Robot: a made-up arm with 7 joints.
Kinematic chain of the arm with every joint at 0, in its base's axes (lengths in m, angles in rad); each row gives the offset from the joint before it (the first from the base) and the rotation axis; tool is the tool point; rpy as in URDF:
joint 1: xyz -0.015 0.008 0.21 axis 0 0.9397 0.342
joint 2: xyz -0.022 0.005 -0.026 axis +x
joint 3: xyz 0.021 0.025 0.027 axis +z
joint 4: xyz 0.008 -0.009 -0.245 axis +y
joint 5: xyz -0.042 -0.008 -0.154 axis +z
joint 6: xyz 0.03 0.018 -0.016 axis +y
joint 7: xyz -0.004 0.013 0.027 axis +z
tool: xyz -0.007 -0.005 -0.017 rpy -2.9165 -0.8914 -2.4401
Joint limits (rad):
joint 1: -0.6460..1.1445
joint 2: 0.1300..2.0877
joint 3: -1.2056..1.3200
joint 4: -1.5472..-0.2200
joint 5: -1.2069..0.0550
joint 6: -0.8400..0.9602
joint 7: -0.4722..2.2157
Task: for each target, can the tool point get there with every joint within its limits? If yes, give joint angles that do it. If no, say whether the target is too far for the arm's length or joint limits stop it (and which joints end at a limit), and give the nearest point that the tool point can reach.
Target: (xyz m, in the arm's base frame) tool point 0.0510 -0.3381 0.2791
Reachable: no: joint limits stop it (at a limit: joint 1, joint 2, joint 4, joint 6, joint 7) | nearest point 0.1692 -0.1226 0.0353 | short by 0.346 m
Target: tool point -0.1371 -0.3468 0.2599
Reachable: no: joint limits stop it (at a limit: joint 1, joint 2, joint 3, joint 4, joint 5, joint 6, joint 7) | nearest point -0.1981 -0.1478 0.0416 | short by 0.302 m
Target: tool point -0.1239 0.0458 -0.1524
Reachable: yes | joints 0.4825 0.2946 -0.6667 -0.7310 -1.1047 -0.6398 1.9435
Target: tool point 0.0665 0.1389 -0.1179
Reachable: yes | joints 0.0848 0.5164 -0.5049 -0.9428 -0.4189 0.4697 -0.2588
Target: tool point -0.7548 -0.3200 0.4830
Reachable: no: too far | nearest point -0.3838 -0.0530 0.0433 | short by 0.634 m
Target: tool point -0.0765 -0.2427 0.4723
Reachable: no: joint limits stop it (at a limit: joint 2, joint 3, joint 4, joint 6, joint 7) | nearest point -0.0526 0.1032 0.4609 | short by 0.347 m
